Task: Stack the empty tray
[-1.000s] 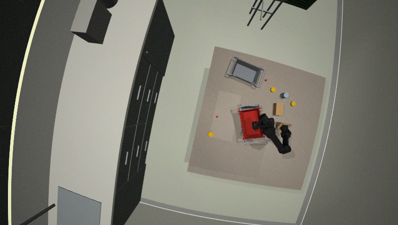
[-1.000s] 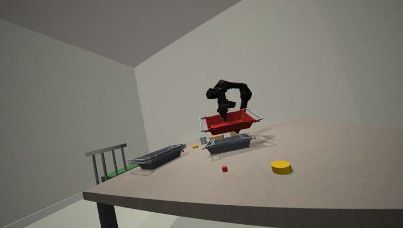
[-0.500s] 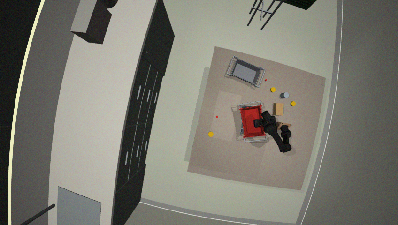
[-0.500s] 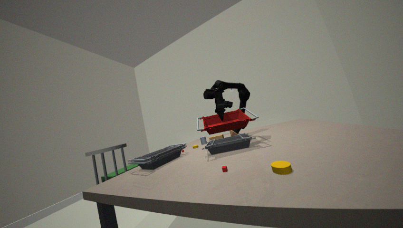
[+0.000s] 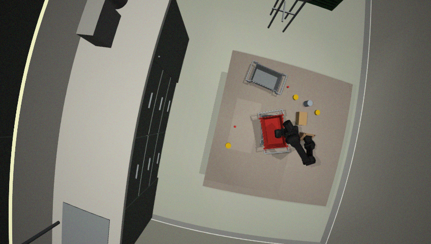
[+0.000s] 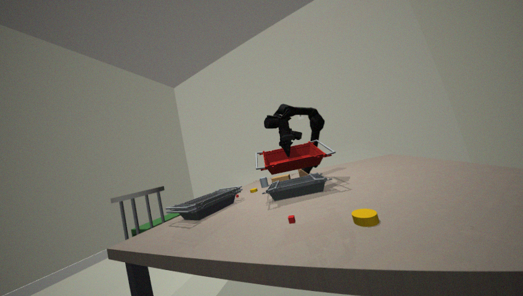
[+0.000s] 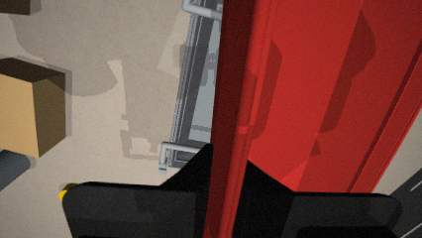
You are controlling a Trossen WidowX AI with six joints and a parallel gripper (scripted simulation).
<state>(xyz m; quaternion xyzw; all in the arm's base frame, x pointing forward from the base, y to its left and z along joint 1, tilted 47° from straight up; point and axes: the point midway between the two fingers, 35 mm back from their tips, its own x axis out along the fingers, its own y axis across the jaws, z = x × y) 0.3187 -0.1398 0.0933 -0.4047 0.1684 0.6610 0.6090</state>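
The red tray lies 7 cm ahead of my gripper tip and 3 cm to the left of it. Round my gripper tip: red cube 36 cm ahead, 17 cm below, 3 cm to the left; box 24 cm behind, 15 cm below, 14 cm to the right.
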